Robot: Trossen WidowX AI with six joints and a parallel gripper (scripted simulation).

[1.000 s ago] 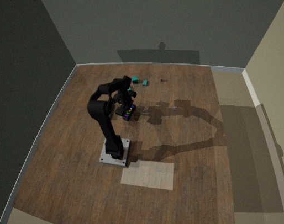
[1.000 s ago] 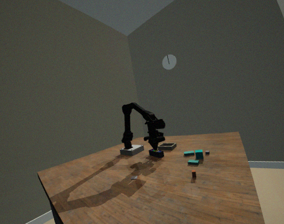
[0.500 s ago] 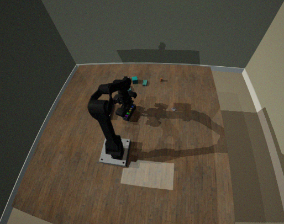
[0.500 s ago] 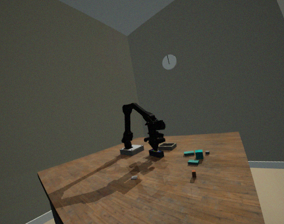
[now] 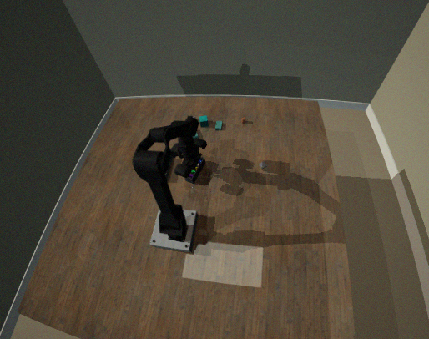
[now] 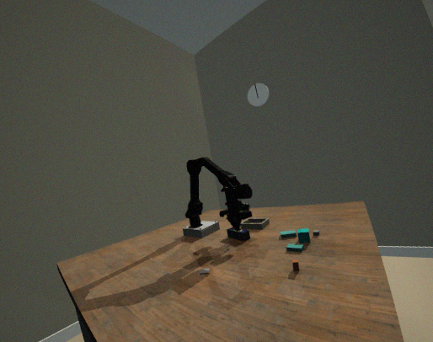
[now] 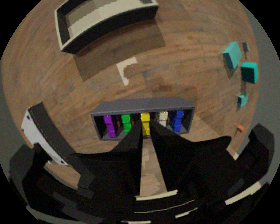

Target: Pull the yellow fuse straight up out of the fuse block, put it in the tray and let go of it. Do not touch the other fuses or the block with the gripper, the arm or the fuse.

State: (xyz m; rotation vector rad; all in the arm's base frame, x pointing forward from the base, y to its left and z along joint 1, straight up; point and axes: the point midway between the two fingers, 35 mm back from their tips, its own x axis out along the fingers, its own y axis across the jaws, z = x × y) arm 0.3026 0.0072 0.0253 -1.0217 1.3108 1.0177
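Right now the yellow fuse is 1 cm below my gripper tip. Also, from my gripper tip: red-brown block 34 cm ahead, 19 cm to the right, 2 cm below; then flat grey tile 7 cm ahead, 30 cm to the right, 3 cm below; then grey tray 1 cm behind, 18 cm to the left, 3 cm below.
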